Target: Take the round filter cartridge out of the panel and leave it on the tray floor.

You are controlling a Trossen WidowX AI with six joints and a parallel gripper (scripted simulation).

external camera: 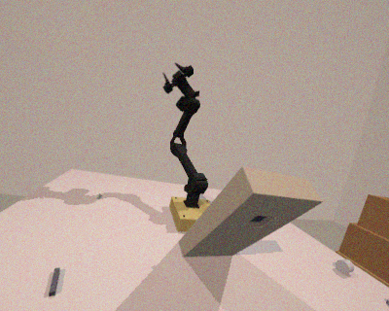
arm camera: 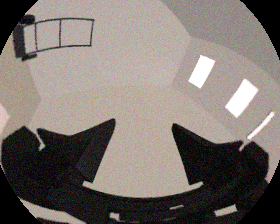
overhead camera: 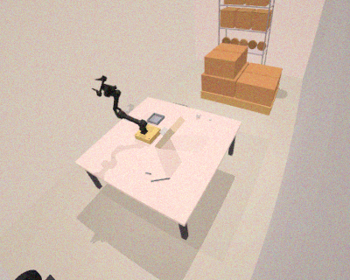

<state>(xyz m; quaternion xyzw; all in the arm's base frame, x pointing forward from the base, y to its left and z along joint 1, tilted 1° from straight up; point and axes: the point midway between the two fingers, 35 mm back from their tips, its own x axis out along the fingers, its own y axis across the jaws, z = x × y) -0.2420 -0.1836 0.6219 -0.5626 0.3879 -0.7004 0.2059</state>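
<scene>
Right now the grey round filter cartridge is 63 cm ahead of my gripper tip, 22 cm to the left of it and 46 cm below it. From my gripper tip the other things lie so: grey tray 19 cm ahead, 50 cm to the left, 69 cm below; dark bar 60 cm ahead, 17 cm to the right, 69 cm below; beige service panel 58 cm ahead, 22 cm to the left, 53 cm below.
</scene>
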